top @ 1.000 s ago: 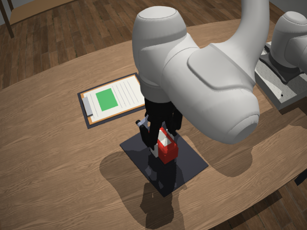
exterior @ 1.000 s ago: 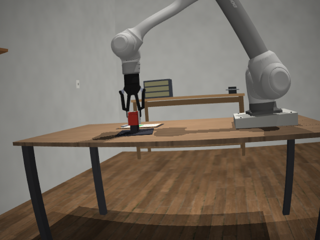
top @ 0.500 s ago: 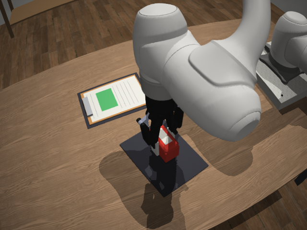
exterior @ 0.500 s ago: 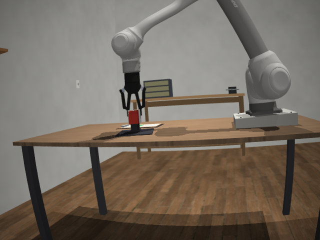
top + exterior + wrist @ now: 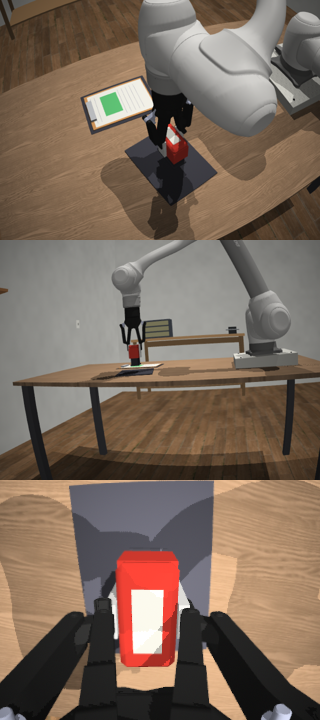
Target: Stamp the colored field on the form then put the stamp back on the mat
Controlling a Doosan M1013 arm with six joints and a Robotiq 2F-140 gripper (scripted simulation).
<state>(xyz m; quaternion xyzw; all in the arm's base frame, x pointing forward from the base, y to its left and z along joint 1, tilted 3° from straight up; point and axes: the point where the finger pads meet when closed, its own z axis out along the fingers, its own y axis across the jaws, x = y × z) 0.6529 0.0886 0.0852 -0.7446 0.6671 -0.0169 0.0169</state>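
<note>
The clipboard is 6 cm ahead of my hand, 29 cm to the right of it and 10 cm below it. From my hand the other things lie so: mat: 10 cm below; red stamp: 2 cm below.
</note>
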